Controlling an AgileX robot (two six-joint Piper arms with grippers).
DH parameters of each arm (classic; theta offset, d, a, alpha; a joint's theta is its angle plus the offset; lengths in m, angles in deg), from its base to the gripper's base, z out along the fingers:
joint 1: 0 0.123 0 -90
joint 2: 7.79 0 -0.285 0
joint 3: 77.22 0 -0.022 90
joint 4: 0 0.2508 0 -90
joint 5: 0 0 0.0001 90
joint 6: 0 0.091 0 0
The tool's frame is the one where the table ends.
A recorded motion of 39 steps. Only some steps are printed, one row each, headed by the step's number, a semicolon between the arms.
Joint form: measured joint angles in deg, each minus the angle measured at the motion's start. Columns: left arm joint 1, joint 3, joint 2, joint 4, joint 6, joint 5; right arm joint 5, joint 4, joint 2, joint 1, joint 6, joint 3.
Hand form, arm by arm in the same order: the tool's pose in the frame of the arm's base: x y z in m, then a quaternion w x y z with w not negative. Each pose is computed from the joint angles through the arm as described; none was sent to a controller.
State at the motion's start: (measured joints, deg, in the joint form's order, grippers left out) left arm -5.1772 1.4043 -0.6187 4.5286 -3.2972 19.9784; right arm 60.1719 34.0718 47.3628 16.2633 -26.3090 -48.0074
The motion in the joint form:
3: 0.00 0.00 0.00 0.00 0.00 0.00; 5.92 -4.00 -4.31 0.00 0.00 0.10
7: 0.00 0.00 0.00 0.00 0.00 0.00; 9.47 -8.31 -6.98 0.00 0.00 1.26
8: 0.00 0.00 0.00 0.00 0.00 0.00; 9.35 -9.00 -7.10 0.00 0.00 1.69
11: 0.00 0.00 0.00 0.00 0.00 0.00; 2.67 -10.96 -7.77 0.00 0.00 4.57
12: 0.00 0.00 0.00 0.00 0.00 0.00; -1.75 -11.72 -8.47 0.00 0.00 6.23
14: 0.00 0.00 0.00 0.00 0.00 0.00; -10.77 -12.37 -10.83 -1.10 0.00 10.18
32: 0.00 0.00 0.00 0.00 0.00 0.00; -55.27 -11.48 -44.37 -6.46 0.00 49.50
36: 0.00 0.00 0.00 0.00 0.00 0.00; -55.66 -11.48 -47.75 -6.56 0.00 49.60
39: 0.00 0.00 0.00 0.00 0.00 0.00; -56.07 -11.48 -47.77 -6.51 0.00 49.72
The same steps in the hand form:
3: 0.0533 -0.0024 0.1742 0.60372 0.03453 0.79637 -0.01147; 0.0958 0.0714 0.3439 0.30183 -0.30591 0.87265 0.23194
7: 0.0533 -0.0024 0.1742 0.60372 0.03453 0.79637 -0.01147; 0.0833 0.0629 0.3372 0.28479 -0.32412 0.88012 0.19806
8: 0.0533 -0.0024 0.1742 0.60372 0.03453 0.79637 -0.01147; 0.0834 0.0620 0.3349 0.28308 -0.32442 0.88185 0.19227
11: 0.0533 -0.0024 0.1742 0.60372 0.03453 0.79637 -0.01147; 0.0908 0.0596 0.3257 0.31885 -0.30855 0.87981 0.17051
12: 0.0533 -0.0024 0.1742 0.60372 0.03453 0.79637 -0.01147; 0.0943 0.0582 0.3220 0.34646 -0.29815 0.87492 0.15997
14: 0.0533 -0.0024 0.1742 0.60372 0.03453 0.79637 -0.01147; 0.0983 0.0531 0.3141 0.40632 -0.26710 0.86236 0.14109
32: 0.0533 -0.0024 0.1742 0.60372 0.03453 0.79637 -0.01147; 0.0599 0.0134 0.1941 0.68019 -0.09768 0.72492 0.04774
36: 0.0533 -0.0024 0.1742 0.60372 0.03453 0.79637 -0.01147; 0.0558 0.0124 0.1975 0.70317 -0.09385 0.70323 0.04711
39: 0.0533 -0.0024 0.1742 0.60372 0.03453 0.79637 -0.01147; 0.0559 0.0122 0.1974 0.70493 -0.09296 0.70161 0.04658

